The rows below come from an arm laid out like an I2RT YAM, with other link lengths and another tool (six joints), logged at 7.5 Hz.
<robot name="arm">
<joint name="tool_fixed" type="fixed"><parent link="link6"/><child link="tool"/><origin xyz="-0.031 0.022 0.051" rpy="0 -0.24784 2.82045"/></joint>
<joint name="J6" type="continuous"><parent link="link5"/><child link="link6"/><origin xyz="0.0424 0 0.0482" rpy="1.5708 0 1.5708"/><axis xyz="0 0 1"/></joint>
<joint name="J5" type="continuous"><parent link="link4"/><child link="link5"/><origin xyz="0.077 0.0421 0.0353" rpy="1.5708 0 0"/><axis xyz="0 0 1"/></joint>
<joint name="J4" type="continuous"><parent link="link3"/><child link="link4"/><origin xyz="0.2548 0.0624 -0.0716" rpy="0 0 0"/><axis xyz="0 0 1"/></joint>
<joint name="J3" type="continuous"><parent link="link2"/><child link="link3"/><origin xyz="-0.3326 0 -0.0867" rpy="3.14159 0 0"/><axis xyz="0 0 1"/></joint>
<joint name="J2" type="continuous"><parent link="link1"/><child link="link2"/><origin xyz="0.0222 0.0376 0.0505" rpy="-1.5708 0 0"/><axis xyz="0 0 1"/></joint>
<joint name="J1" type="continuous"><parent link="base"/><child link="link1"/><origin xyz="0 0 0.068" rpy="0 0 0"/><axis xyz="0 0 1"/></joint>
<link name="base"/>
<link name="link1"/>
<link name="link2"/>
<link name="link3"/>
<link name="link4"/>
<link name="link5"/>
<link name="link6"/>
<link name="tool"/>
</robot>
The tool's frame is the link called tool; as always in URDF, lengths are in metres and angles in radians. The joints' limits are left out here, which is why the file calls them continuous.
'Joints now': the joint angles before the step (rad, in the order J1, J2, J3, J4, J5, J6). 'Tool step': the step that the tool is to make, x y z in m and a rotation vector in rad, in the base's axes. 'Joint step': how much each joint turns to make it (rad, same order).
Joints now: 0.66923 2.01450 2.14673 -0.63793 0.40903 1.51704
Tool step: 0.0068 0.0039 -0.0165 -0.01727 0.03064 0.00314
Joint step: -0.00328 0.02469 -0.00448 -0.00621 -0.00827 0.00160
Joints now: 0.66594 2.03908 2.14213 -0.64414 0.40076 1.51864
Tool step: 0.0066 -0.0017 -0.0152 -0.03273 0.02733 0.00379
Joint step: -0.01140 0.01565 -0.01152 -0.00789 -0.00806 -0.01708
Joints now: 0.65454 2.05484 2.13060 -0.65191 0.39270 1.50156
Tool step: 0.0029 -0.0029 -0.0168 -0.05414 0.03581 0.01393
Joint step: -0.00971 0.00864 -0.01917 -0.02074 -0.00738 -0.03355
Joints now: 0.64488 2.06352 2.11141 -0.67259 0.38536 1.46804
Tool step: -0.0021 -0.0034 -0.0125 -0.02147 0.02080 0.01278
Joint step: -0.00513 -0.01537 -0.05794 0.01882 -0.01159 -0.01556
